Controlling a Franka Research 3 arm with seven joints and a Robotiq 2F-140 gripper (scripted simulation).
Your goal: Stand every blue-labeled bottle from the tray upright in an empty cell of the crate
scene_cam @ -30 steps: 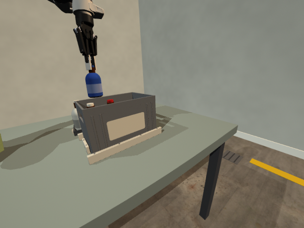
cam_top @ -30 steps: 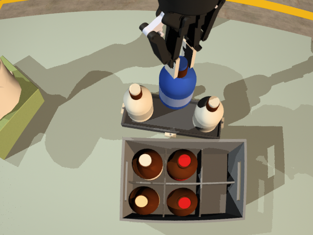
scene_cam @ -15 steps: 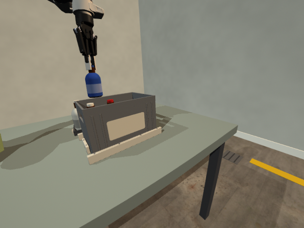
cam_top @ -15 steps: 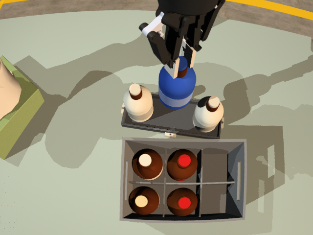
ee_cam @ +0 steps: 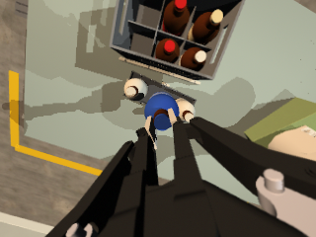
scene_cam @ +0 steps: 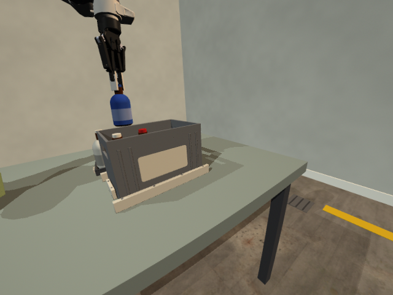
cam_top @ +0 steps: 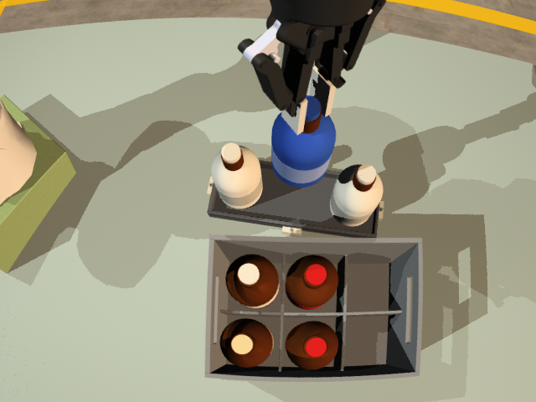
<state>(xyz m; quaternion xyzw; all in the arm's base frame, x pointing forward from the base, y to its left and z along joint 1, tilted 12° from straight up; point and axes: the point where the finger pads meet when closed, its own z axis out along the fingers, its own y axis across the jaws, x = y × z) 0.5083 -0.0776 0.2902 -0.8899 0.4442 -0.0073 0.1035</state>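
My hand is 9 cm above the blue-labeled bottle. From my hand the other things lie so: grey crate: 25 cm below, 19 cm to the right, 2 cm ahead; cream-labeled bottle: 25 cm below, 9 cm behind, 2 cm to the left; dark tray: 32 cm below.
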